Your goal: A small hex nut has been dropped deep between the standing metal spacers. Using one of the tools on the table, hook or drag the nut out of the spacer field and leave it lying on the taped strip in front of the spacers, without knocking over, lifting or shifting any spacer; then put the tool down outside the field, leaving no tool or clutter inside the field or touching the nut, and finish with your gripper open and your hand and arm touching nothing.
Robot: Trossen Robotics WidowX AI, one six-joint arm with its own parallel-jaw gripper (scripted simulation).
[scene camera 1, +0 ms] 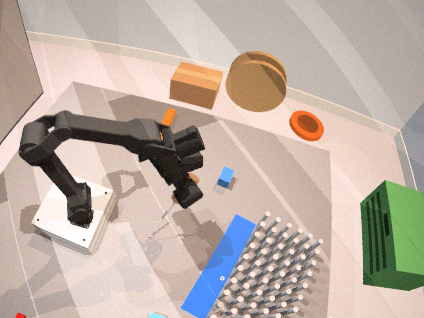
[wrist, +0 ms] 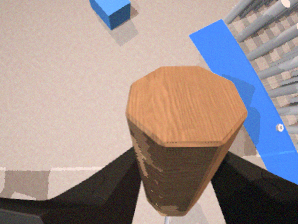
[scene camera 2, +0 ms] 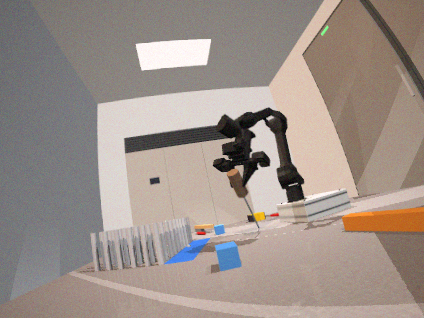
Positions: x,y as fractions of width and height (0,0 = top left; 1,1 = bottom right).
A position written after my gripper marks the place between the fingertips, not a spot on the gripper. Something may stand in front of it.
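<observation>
What I see is my gripper (scene camera 1: 0.44,0.60). The wrist view gives me the gripper (wrist: 0.59,0.68) too, and in scene camera 2 I see my gripper (scene camera 2: 0.56,0.59) as well.
</observation>
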